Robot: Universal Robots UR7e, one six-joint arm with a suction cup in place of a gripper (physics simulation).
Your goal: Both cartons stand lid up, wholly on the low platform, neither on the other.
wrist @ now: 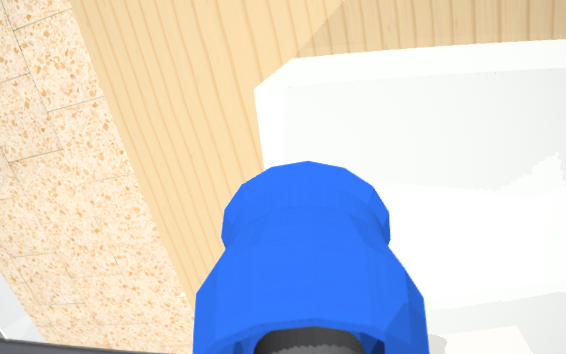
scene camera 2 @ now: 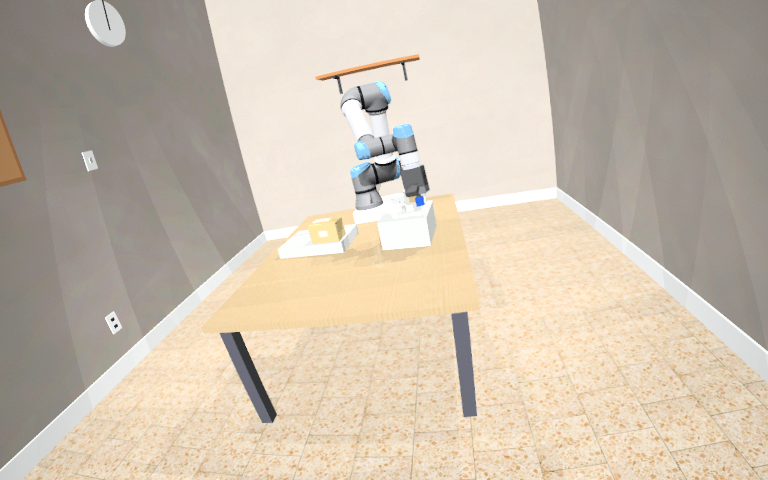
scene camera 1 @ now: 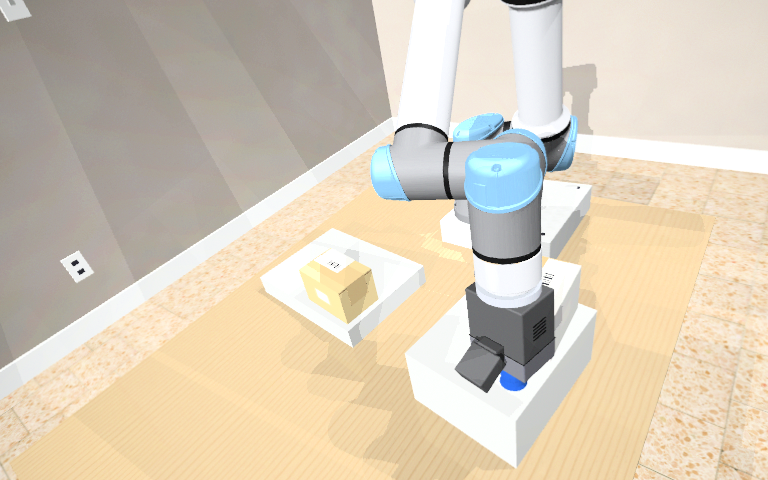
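Where they show: end effector, tool point: (wrist: 305, 239) (scene camera 2: 420, 205) (scene camera 1: 513, 380); arm's base, origin of the base link: (scene camera 2: 369, 206).
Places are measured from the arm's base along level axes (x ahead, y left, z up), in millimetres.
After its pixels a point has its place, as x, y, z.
The tan carton (scene camera 1: 334, 280) {447, -15, 67} (scene camera 2: 334, 232) {467, 13, 27} stands on the low platform (scene camera 1: 396, 267) {282, -30, -17} (scene camera 2: 294, 247) {499, -190, -18}, barcode label up, close to the platform's front corner. The white carton (scene camera 1: 568, 283) {273, 379, 145} stands on the taller platform (scene camera 1: 464, 410) {469, 333, 1} (scene camera 2: 404, 233) {470, 323, -1} (wrist: 425, 125) {451, 366, 55}, barcode label up, partly hidden behind my gripper. My suction gripper (scene camera 1: 513, 384) (scene camera 2: 419, 201) (wrist: 307, 187) is shut, with nothing seen on its blue cup. The cup points down, low over the taller platform, in front of the white carton's near side. Whether it touches the carton or the platform is hidden.
The arm's white base block (scene camera 1: 566, 206) {-105, 160, 6} stands behind the taller platform. Both platforms stand on the wooden table (scene camera 1: 226, 396) {719, -61, -65} (scene camera 2: 351, 288) {798, 211, -65}, with a gap between them. A grey wall (scene camera 1: 169, 113) rises beyond the low platform's side.
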